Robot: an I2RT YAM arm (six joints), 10 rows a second.
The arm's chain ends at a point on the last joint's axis. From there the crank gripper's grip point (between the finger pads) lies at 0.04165 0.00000 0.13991 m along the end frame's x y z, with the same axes.
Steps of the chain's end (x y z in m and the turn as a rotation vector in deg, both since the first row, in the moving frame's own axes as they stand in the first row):
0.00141 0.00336 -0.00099 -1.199 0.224 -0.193
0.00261 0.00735 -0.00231 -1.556 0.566 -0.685
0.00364 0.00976 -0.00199 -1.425 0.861 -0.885
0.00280 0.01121 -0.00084 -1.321 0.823 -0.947
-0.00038 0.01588 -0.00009 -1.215 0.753 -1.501
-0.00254 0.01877 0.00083 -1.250 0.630 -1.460
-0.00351 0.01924 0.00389 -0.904 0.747 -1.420
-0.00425 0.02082 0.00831 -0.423 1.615 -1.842
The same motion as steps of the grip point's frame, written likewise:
0.00196 0.00614 -0.00118 -1.199 0.224 -0.193
0.00401 0.01064 -0.00277 -1.556 0.566 -0.685
0.00576 0.01257 -0.00267 -1.425 0.861 -0.885
0.00483 0.01372 -0.00148 -1.321 0.823 -0.947
0.00148 0.01773 -0.00067 -1.215 0.753 -1.501
-0.00098 0.02074 0.00034 -1.250 0.630 -1.460
-0.00168 0.02039 0.00333 -0.904 0.747 -1.420
-0.00033 0.02045 0.00708 -0.423 1.615 -1.842

